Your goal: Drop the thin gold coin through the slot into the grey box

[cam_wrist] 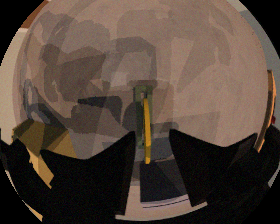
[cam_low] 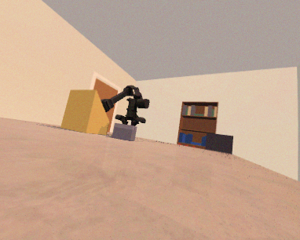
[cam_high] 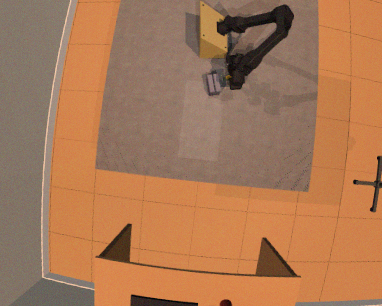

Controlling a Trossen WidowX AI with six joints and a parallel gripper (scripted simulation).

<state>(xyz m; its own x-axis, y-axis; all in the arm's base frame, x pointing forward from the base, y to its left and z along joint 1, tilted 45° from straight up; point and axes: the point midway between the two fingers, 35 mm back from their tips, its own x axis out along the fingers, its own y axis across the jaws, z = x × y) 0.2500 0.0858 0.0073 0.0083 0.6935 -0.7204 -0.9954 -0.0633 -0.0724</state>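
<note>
Now: the gold coin 10 mm behind my gripper tip.
</note>
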